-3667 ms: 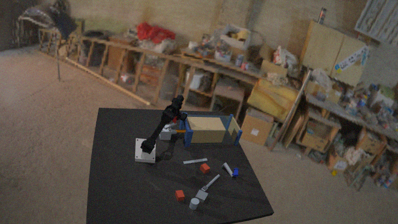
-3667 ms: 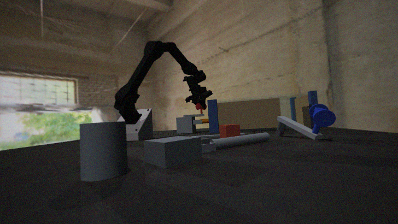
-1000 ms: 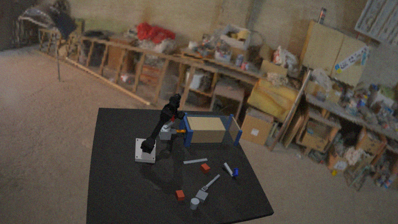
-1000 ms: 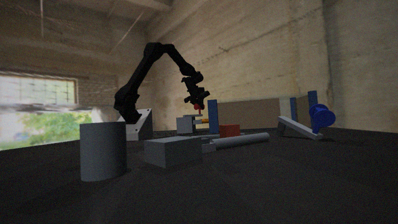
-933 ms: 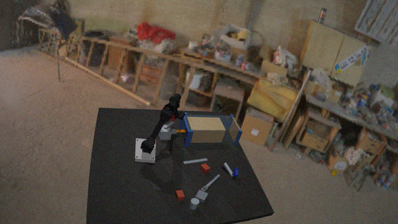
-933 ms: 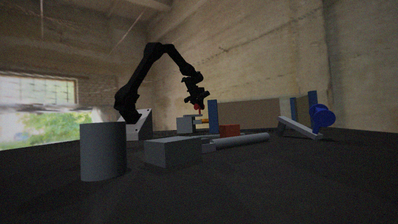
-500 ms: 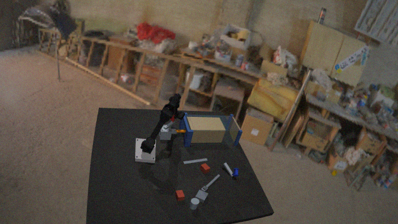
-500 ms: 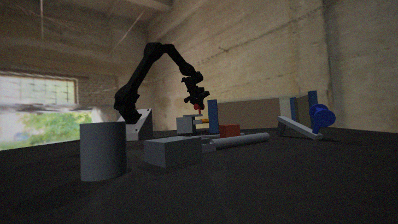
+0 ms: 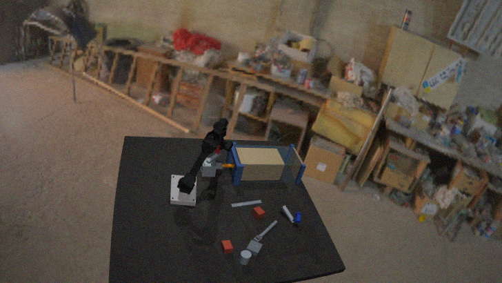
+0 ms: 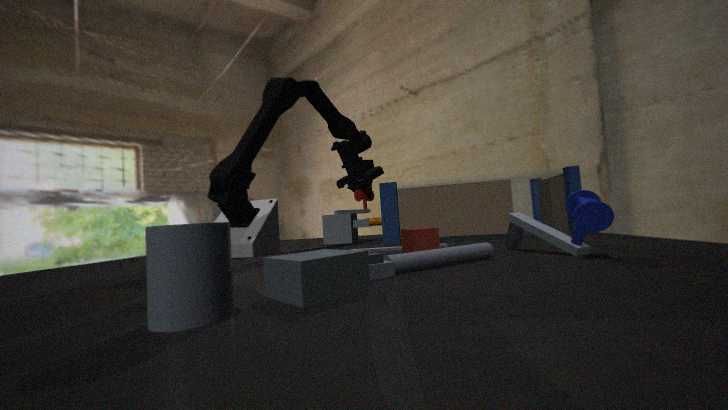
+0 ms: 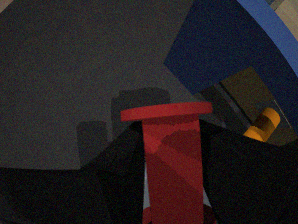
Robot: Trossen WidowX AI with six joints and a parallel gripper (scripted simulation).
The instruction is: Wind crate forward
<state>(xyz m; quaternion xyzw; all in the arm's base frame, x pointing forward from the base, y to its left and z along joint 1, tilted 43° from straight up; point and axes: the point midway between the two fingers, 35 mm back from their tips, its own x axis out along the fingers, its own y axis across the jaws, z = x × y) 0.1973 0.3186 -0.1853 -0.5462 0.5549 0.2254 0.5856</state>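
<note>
My gripper tip is now 1 cm past the red knob and 2 cm to the left of it. Also, from my gripper tip: grey winch: 8 cm behind, 11 cm to the right, 10 cm below; then grey bar: 18 cm ahead, 37 cm to the right, 13 cm below; then clear-panelled cubby: 33 cm ahead, 4 cm to the right, 2 cm below.
</note>
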